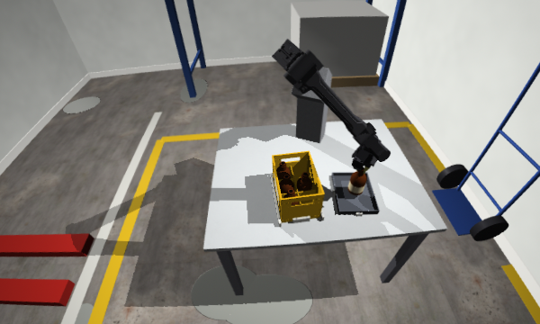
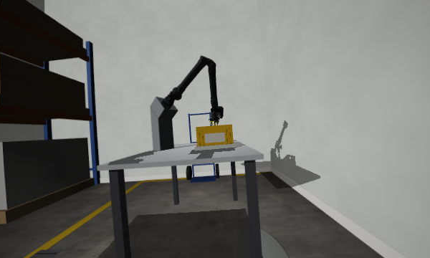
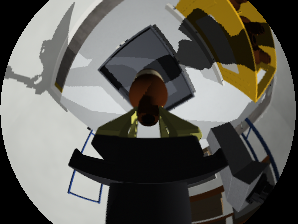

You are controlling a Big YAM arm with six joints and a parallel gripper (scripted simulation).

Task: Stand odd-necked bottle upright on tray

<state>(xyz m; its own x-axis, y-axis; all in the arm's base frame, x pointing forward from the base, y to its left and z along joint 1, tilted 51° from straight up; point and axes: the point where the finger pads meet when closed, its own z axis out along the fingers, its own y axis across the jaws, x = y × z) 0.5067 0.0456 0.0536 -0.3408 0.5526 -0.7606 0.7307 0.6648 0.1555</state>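
Right now the brown bottle is 6 cm below my hand. Round my hand: dark tray: 16 cm below; crate: 27 cm to the right, 13 cm behind, 9 cm below.
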